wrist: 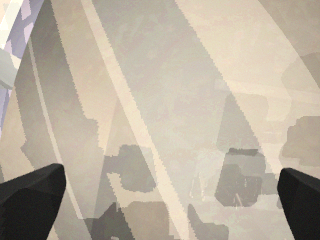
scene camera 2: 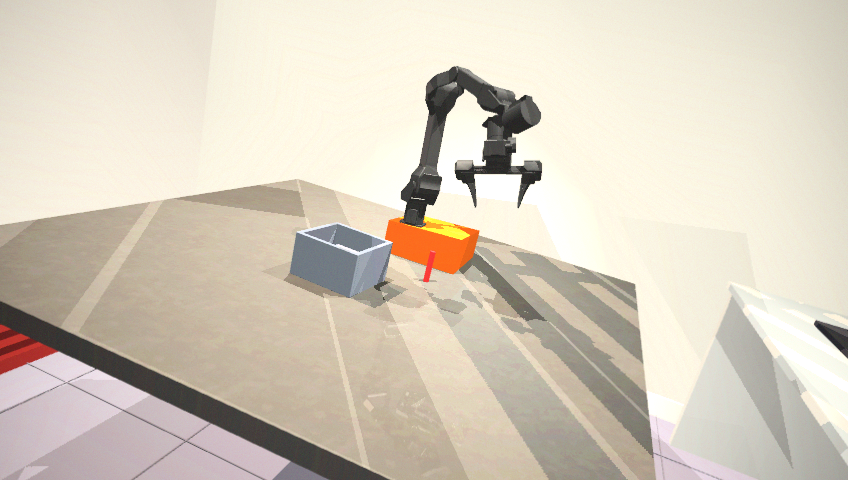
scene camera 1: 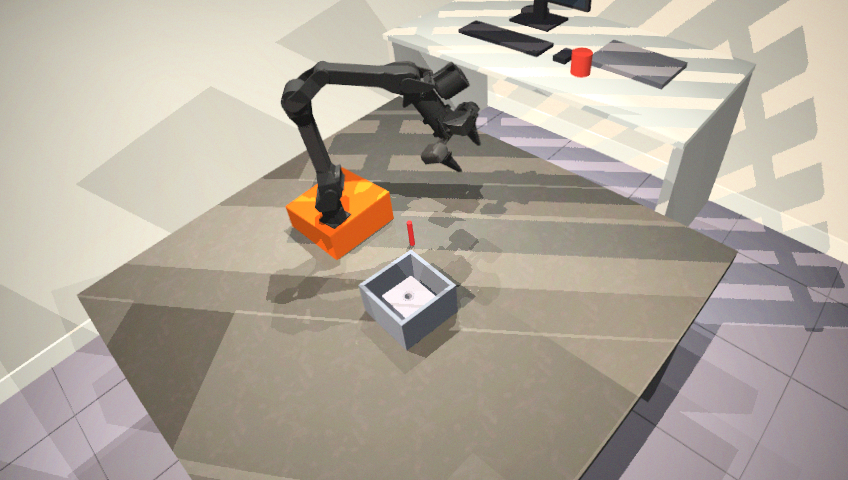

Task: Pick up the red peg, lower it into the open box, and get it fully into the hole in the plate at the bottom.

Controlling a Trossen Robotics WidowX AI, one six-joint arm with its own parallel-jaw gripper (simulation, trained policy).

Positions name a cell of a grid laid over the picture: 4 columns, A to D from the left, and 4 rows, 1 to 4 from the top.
Scene:
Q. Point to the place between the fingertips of my gripper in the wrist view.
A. C3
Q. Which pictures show the grey box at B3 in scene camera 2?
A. Scene camera 2 and scene camera 1 only.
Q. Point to a grey box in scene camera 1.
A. C3

